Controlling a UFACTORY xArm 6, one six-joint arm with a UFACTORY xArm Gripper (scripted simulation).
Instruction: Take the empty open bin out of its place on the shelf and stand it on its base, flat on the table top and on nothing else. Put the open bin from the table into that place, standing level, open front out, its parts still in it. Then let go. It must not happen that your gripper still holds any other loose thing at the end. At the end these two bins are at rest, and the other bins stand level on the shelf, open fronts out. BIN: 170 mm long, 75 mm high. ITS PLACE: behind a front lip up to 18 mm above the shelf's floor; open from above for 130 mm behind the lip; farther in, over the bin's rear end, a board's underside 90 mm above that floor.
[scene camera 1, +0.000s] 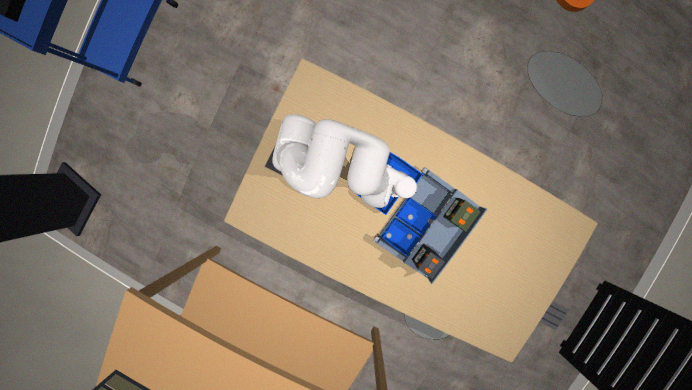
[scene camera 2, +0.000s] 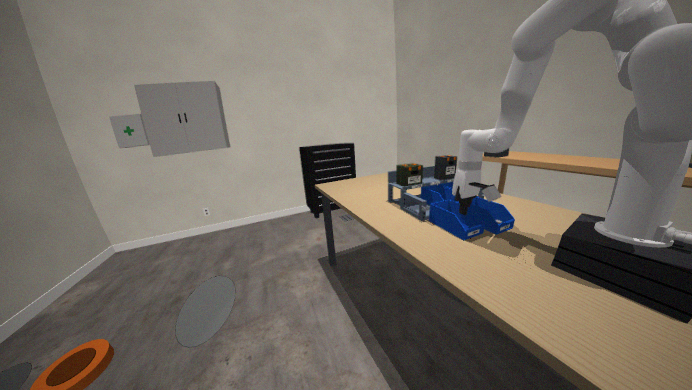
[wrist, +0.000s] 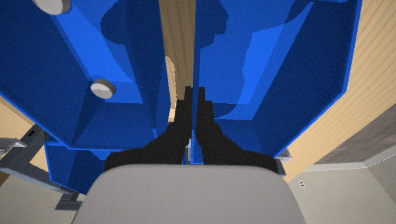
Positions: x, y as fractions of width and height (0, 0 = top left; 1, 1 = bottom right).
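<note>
From the wrist I see my own gripper (wrist: 0.49, 0.44). Scene camera 2 gives me a bin (scene camera 2: 0.66, 0.57), and also a bin (scene camera 2: 0.72, 0.54).
</note>
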